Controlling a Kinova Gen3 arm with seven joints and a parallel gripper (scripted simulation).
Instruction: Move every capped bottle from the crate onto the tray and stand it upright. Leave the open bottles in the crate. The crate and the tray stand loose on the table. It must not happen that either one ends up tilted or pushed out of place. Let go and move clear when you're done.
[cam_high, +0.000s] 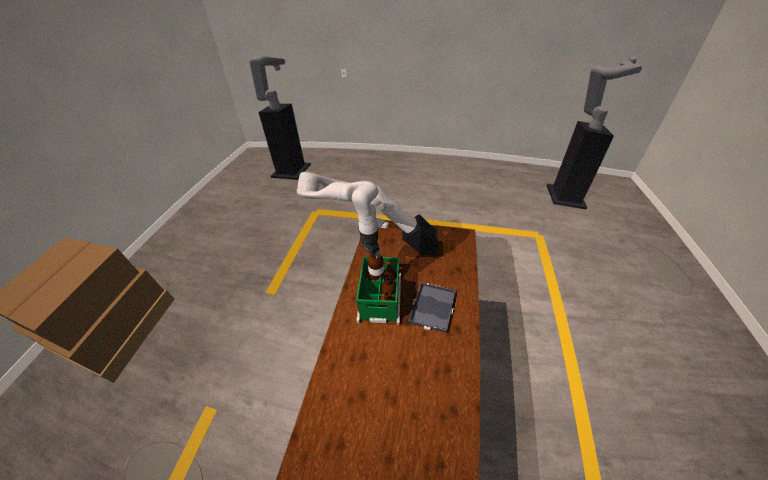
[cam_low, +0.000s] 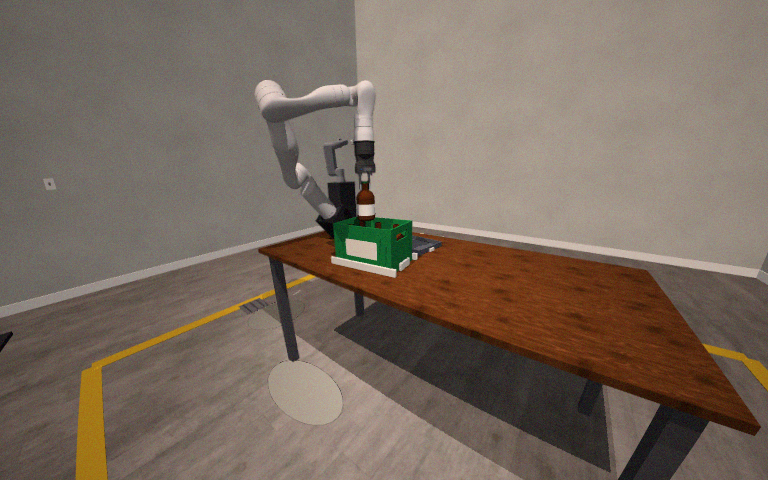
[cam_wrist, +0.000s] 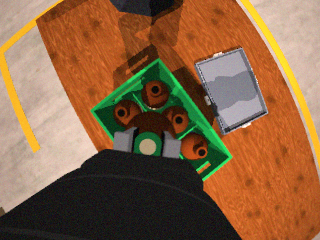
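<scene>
Now: hand 60 mm above the capped bottle. From my hand the other things lie so: green crate (240 mm below, 20 mm ahead, 10 mm to the left); grey tray (310 mm below, 290 mm to the left, 20 mm ahead).
</scene>
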